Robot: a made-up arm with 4 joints. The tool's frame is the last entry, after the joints.
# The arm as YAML. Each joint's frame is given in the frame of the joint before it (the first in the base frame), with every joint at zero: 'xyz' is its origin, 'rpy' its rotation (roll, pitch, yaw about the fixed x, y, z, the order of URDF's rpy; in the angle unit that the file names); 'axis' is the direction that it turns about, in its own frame. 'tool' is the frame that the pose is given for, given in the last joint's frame.
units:
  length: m
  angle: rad
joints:
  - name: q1
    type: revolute
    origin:
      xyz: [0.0, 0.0, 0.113]
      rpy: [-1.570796, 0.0, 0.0]
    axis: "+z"
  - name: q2
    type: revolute
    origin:
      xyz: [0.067, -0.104, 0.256]
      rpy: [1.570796, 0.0, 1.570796]
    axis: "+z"
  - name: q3
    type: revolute
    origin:
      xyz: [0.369, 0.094, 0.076]
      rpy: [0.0, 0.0, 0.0]
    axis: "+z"
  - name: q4
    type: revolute
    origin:
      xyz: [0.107, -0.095, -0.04]
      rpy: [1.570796, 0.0, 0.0]
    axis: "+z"
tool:
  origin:
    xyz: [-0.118, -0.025, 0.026]
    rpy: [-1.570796, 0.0, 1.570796]
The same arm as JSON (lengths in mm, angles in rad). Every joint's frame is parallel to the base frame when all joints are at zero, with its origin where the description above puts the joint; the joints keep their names.
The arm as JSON. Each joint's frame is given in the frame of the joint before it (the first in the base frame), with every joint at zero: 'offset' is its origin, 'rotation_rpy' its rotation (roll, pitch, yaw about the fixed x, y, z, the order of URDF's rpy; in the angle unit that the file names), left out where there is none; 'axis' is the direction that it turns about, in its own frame. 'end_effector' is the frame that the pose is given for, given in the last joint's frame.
{"length_unit": "mm", "angle_unit": "rad", "chain": [
  {"id": "q1", "offset": [0.0, 0.0, 113.0], "axis": "+y"},
  {"id": "q2", "offset": [67.0, 256.0, 104.0], "axis": "+x"},
  {"id": "q3", "offset": [76.0, 94.0, -369.0], "axis": "+x"},
  {"id": "q4", "offset": [-40.0, -95.0, -107.0], "axis": "-y"}
], "end_effector": {"offset": [-25.0, -26.0, 118.0], "rotation_rpy": [0.0, 0.0, 0.0]}}

